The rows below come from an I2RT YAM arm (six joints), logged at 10 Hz.
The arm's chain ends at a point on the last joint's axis. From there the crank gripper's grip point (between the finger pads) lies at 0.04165 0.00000 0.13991 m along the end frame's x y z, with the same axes.
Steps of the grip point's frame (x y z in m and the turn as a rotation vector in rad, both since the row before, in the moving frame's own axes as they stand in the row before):
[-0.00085 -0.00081 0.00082 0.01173 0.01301 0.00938]
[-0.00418 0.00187 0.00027 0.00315 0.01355 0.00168]
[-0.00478 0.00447 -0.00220 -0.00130 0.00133 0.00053]
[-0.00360 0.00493 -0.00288 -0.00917 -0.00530 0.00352]
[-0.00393 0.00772 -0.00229 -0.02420 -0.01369 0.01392]
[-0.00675 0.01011 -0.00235 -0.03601 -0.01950 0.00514]
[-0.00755 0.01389 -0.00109 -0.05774 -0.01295 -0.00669]
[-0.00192 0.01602 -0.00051 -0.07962 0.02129 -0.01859]
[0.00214 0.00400 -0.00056 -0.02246 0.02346 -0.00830]
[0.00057 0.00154 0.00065 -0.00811 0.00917 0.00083]
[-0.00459 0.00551 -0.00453 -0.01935 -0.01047 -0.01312]
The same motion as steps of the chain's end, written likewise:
[-0.00267 0.00043 0.00138 0.01173 0.01301 0.00938]
[-0.00607 0.00224 0.00085 0.00315 0.01355 0.00168]
[-0.00497 0.00427 -0.00214 -0.00130 0.00133 0.00053]
[-0.00286 0.00350 -0.00309 -0.00917 -0.00530 0.00352]
[-0.00198 0.00376 -0.00280 -0.02420 -0.01369 0.01392]
[-0.00400 0.00485 -0.00304 -0.03601 -0.01950 0.00514]
[-0.00576 0.00607 -0.00139 -0.05774 -0.01295 -0.00669]
[-0.00498 0.00573 0.00082 -0.07962 0.02129 -0.01859]
[-0.00114 0.00123 0.00049 -0.02246 0.02346 -0.00830]
[-0.00071 0.00037 0.00104 -0.00811 0.00917 0.00083]
[-0.00314 0.00334 -0.00494 -0.01935 -0.01047 -0.01312]

